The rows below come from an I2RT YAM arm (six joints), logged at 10 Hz.
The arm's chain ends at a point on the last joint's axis. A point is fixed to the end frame.
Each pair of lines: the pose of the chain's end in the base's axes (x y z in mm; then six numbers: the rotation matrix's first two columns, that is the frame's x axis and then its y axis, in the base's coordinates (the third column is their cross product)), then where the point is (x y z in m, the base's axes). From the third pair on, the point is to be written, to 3 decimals.
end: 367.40 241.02 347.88 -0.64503 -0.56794 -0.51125 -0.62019 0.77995 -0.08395
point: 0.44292 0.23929 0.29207
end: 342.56 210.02 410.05 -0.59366 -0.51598 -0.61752 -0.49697 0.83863 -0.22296
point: 0.42684 0.19758 0.37051
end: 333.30 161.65 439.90 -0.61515 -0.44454 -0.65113 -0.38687 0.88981 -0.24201
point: 0.418 0.140 0.405
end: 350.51 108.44 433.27 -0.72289 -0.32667 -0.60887 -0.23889 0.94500 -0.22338
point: 0.427 0.072 0.393
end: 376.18 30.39 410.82 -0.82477 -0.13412 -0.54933 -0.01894 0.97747 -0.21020
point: 0.439 -0.023 0.365
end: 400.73 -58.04 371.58 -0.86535 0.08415 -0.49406 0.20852 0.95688 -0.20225
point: 0.445 -0.124 0.321
